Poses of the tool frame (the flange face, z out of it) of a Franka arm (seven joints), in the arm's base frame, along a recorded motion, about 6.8 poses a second.
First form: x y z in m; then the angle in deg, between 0 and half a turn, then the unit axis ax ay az.
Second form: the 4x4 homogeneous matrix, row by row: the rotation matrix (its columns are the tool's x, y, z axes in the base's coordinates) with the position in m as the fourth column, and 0 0 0 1 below. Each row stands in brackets. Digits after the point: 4 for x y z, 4 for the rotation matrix.
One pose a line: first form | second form
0.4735 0.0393 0.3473 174.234 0.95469 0.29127 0.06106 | [[0.8233 0.5486 0.1456 0.4735], [0.5609 -0.8257 -0.0604 0.0393], [0.0870 0.1314 -0.9875 0.3473], [0 0 0 1]]
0.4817 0.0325 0.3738 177.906 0.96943 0.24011 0.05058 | [[0.8796 0.4635 0.1068 0.4817], [0.4672 -0.8841 -0.0111 0.0325], [0.0893 0.0597 -0.9942 0.3738], [0 0 0 1]]
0.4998 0.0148 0.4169 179.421 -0.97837 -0.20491 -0.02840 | [[0.9144 0.4012 0.0535 0.4998], [0.4007 -0.9160 0.0215 0.0148], [0.0576 0.0018 -0.9983 0.4169], [0 0 0 1]]
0.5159 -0.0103 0.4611 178.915 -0.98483 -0.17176 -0.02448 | [[0.9398 0.3387 0.0450 0.5159], [0.3378 -0.9408 0.0271 -0.0103], [0.0515 -0.0102 -0.9986 0.4611], [0 0 0 1]]
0.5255 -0.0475 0.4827 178.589 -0.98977 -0.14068 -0.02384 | [[0.9593 0.2790 0.0437 0.5255], [0.2779 -0.9601 0.0311 -0.0475], [0.0506 -0.0177 -0.9986 0.4827], [0 0 0 1]]
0.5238 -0.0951 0.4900 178.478 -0.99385 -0.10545 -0.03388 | [[0.9755 0.2105 0.0645 0.5238], [0.2087 -0.9774 0.0335 -0.0951], [0.0701 -0.0193 -0.9974 0.4900], [0 0 0 1]]
